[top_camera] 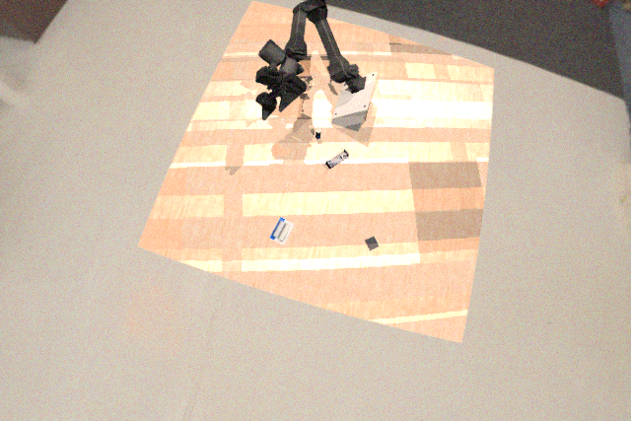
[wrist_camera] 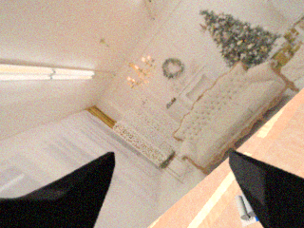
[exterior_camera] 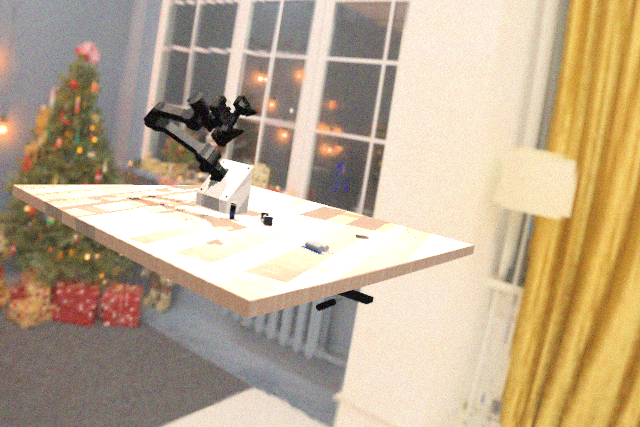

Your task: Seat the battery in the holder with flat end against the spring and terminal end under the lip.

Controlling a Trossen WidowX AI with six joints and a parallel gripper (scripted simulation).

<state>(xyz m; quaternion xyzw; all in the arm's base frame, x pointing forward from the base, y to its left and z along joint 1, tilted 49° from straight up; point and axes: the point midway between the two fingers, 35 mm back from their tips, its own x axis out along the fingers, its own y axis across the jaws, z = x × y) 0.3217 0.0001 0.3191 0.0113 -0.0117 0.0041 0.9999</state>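
Now: the battery 330 mm below my gripper tip, 140 mm behind it and 130 mm to the left of it. Round my gripper tip: black square (420 mm to the left, 360 mm below, 240 mm ahead).
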